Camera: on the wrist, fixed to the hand. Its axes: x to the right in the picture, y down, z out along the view.
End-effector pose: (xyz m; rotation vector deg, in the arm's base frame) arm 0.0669 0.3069 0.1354 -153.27 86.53 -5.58
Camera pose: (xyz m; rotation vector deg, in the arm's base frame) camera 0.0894 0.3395 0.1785 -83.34 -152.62 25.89
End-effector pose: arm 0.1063 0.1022 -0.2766 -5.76 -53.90 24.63
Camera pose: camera 0.1429 0.0637 -0.3013 77.20 -35.70 -145.56
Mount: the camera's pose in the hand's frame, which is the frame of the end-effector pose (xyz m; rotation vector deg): -0.0154 -0.0399 -0.0400 5.19 33.92 174.67
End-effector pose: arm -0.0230 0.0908 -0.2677 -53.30 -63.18 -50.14
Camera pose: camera -0.0498 0.0411 -0.2832 -54.53 70.90 80.65
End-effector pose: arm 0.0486 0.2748 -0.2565 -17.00 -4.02 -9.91
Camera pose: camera 0.0280 0.2278 -0.2848 1.39 55.37 157.64
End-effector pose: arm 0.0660 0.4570 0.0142 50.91 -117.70 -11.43
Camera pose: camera 0.1232 0.4449 0.0111 -121.93 -44.71 81.05
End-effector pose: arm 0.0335 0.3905 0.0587 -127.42 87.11 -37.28
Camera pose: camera 0.0367 0.4172 0.1107 92.95 133.60 1.74
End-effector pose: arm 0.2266 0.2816 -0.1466 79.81 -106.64 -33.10
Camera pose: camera 0.2844 0.2865 -0.1544 -96.09 -71.42 70.98
